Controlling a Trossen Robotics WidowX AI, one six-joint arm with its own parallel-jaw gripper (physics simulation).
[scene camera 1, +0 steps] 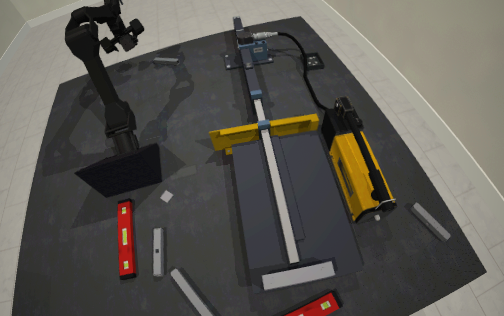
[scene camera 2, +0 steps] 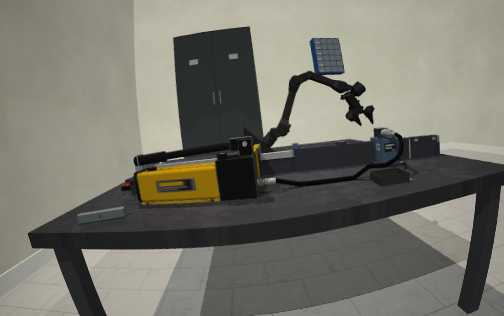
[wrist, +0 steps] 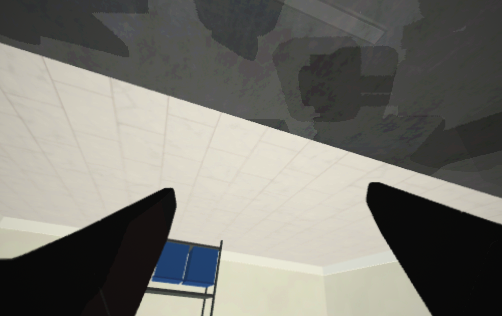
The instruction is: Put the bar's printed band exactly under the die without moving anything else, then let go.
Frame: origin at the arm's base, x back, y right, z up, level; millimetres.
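Where they show: gripper, between the fingertips: (scene camera 2: 367, 124) (wrist: 270, 194); arm's base, origin of its link: (scene camera 1: 128, 152) (scene camera 2: 265, 144).
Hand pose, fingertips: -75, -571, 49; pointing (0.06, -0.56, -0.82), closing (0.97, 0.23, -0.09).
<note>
Each offset is from my fingertips to the top centre of the thing, as dx, dy, dz. "*": to the spot under its first point.
My gripper (scene camera 1: 120, 46) (scene camera 2: 365, 123) (wrist: 270, 194) is open and empty, raised above the back left of the table, apart from every bar. A long pale bar (scene camera 1: 280, 200) (scene camera 2: 277, 155) lies along the fixture, through the yellow fence @[* -420, +721, -54] (scene camera 1: 295, 125). The blue head @[* -492, +315, -59] (scene camera 1: 258, 51) (scene camera 2: 385, 150) stands at the fixture's far end; I cannot make out its die. Loose grey bars lie at the back left (scene camera 1: 166, 60), the front left (scene camera 1: 158, 260), the front @[* +19, +1024, -91] (scene camera 1: 192, 294) and the right (scene camera 1: 431, 222) (scene camera 2: 101, 215). A printed band cannot be made out on any bar.
A yellow pump @[* -463, +949, -27] (scene camera 1: 355, 175) (scene camera 2: 200, 182) stands right of the fixture, its black hose (scene camera 1: 306, 70) (scene camera 2: 320, 182) running to the head. Red levels lie at the left (scene camera 1: 126, 250) and front (scene camera 1: 315, 305). A small dark tray @[-680, +418, -89] (scene camera 1: 314, 61) (scene camera 2: 390, 177) sits near the head.
</note>
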